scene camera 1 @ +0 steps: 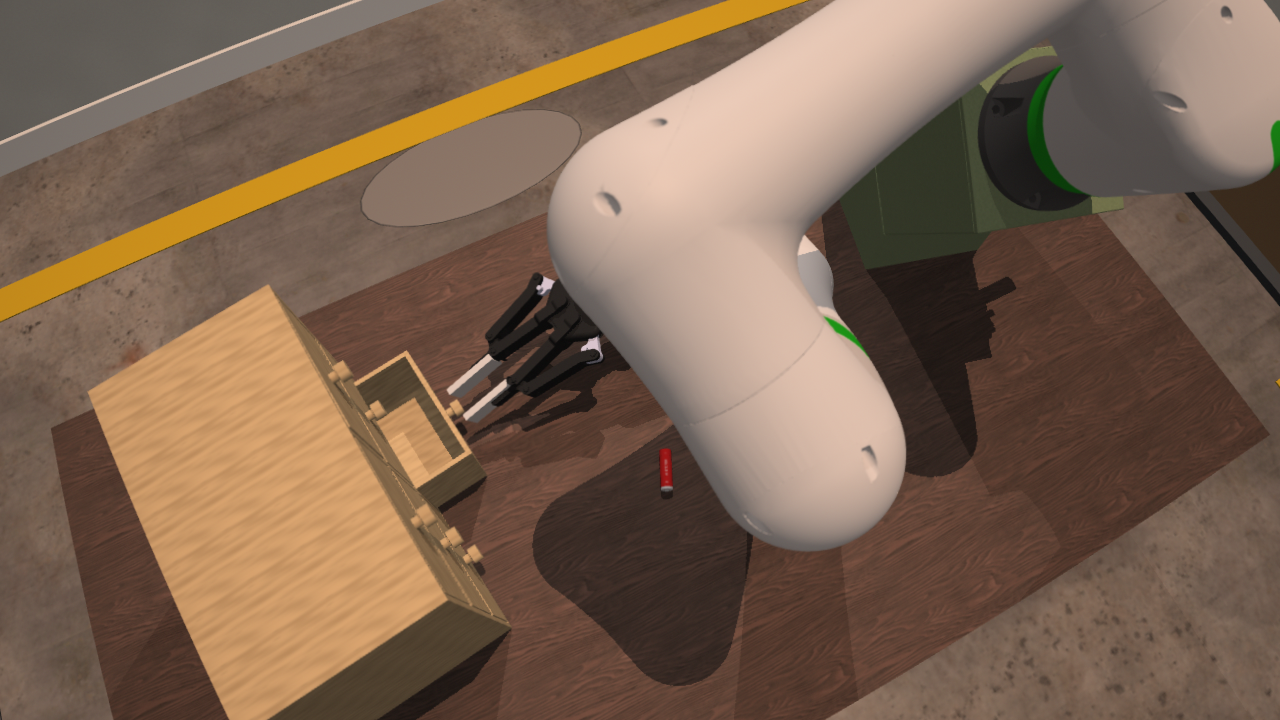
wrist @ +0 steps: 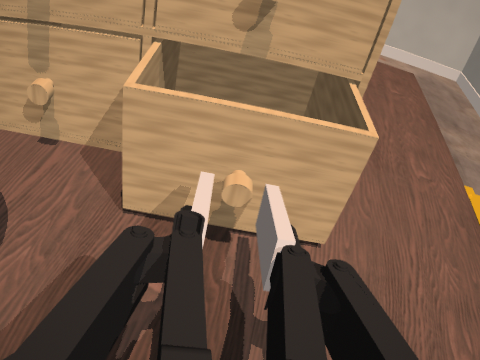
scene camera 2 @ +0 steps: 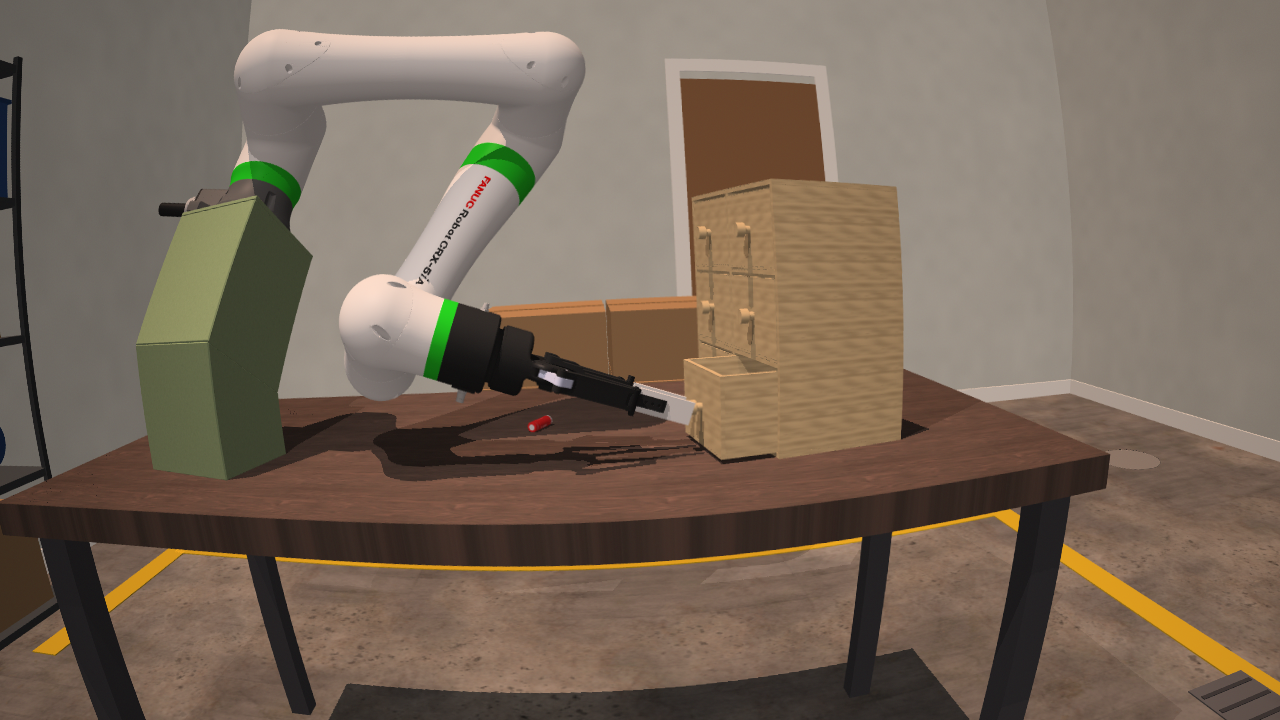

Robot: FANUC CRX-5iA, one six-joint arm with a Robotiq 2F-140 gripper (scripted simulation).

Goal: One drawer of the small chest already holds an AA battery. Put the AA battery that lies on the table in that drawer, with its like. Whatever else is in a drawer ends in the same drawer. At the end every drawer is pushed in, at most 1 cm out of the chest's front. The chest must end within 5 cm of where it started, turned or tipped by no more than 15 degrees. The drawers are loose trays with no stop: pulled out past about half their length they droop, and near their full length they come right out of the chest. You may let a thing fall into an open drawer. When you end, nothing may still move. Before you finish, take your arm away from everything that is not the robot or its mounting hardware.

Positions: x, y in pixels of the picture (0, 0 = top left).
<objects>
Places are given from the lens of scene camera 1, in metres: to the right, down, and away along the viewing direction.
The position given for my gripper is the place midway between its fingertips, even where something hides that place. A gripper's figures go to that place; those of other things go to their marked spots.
my gripper (scene camera 1: 461, 406): -0.21, 0.05, 0.89
wooden chest (scene camera 1: 299, 584): -0.25, 0.17, 0.55
drawer (scene camera 1: 424, 439): -0.26, 0.10, 0.92
drawer (scene camera 1: 474, 554): -0.18, 0.21, 0.81
drawer (scene camera 1: 342, 372): -0.26, 0.01, 0.67
</objects>
